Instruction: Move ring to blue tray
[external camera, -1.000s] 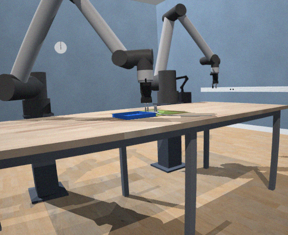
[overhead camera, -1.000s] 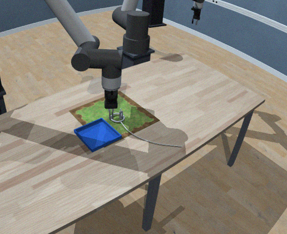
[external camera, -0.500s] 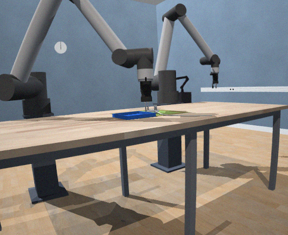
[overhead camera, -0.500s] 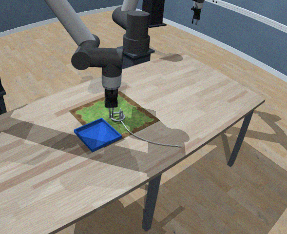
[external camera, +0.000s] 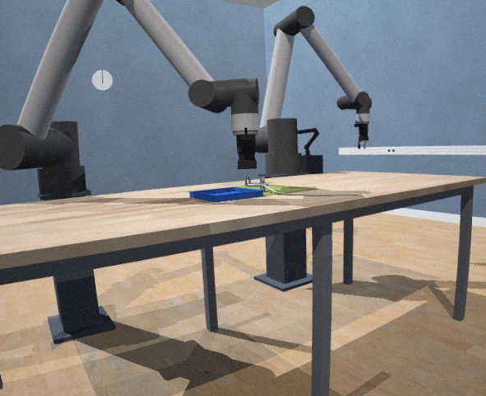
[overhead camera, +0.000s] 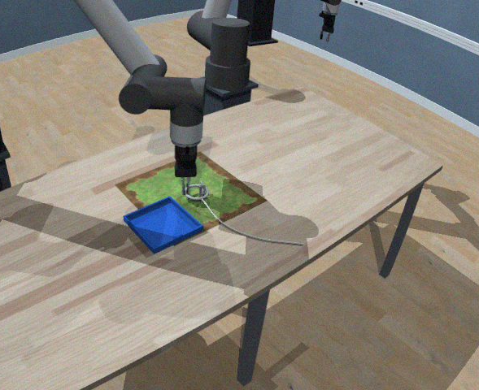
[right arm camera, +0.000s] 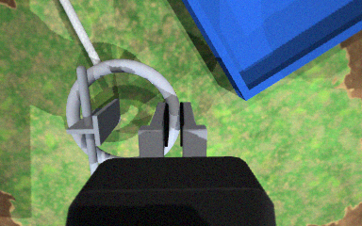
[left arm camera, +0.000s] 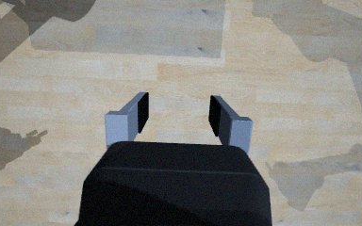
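Note:
The grey stake lies 20 mm ahead of my right hand, 50 mm to the left of it and 10 mm below it. From my right hand the other things lie so: mat: 30 mm behind, 30 mm to the left, 50 mm below; grey ring: 20 mm ahead, 30 mm to the left, 10 mm below; blue tray: 90 mm ahead, 140 mm to the right, 30 mm below.

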